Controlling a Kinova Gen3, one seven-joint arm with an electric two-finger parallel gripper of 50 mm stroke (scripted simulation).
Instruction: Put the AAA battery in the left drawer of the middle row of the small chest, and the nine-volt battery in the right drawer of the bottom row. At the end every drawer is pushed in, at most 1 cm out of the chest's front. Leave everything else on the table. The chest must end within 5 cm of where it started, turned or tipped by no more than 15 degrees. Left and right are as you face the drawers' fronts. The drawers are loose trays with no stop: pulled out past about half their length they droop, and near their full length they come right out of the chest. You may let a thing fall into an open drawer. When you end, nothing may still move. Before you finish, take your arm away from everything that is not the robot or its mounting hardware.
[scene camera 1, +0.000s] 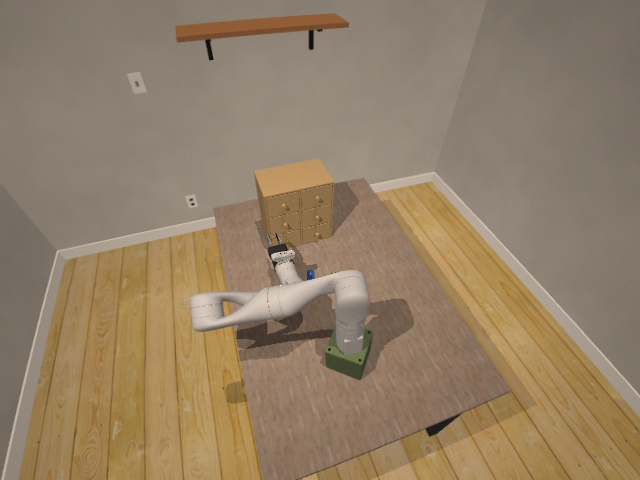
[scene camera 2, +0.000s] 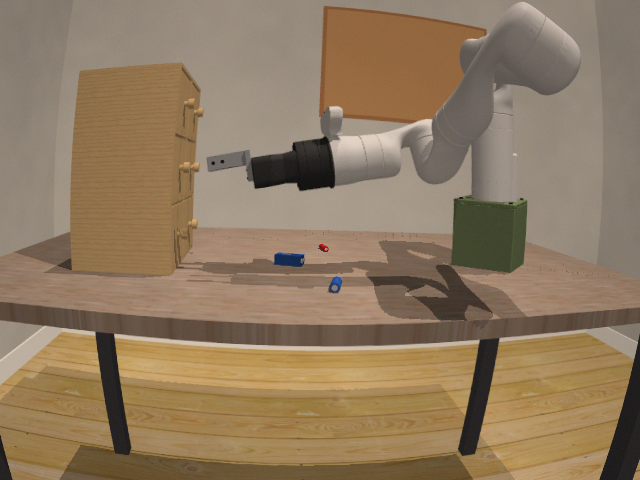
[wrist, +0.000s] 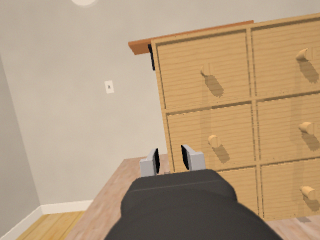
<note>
I see my gripper (scene camera 2: 208, 164), a wooden chest (scene camera 2: 124, 133), a drawer (wrist: 243, 179), a drawer (wrist: 224, 134) and a drawer (wrist: 215, 69).
The wooden chest is seen too in scene camera 1 (scene camera 1: 274, 181). My gripper shows as well in the wrist view (wrist: 170, 155).
</note>
